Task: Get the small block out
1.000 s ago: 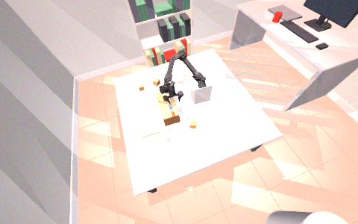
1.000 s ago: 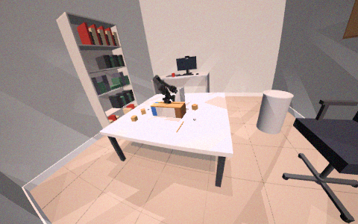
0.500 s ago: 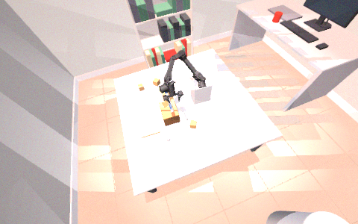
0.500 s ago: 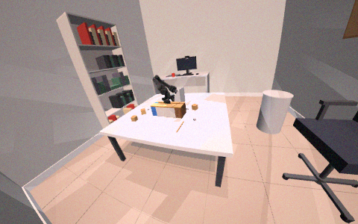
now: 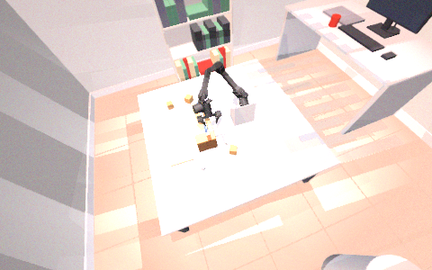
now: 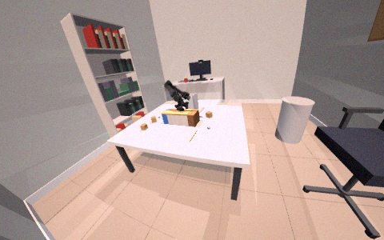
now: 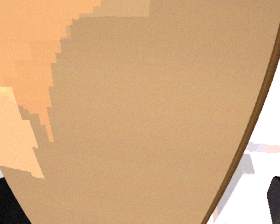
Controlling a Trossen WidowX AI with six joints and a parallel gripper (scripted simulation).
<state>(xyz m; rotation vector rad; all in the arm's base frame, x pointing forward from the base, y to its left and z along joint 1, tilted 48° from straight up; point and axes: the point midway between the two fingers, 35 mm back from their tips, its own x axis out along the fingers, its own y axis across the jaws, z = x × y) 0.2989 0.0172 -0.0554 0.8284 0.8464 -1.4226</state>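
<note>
The small blue block lies 60 mm ahead of my gripper tip and 20 mm to the left of it. Round my gripper tip: clear-fronted box 40 mm to the right, 40 mm ahead, 20 mm below; thin stick 290 mm ahead, 200 mm to the left, 80 mm below.
</note>
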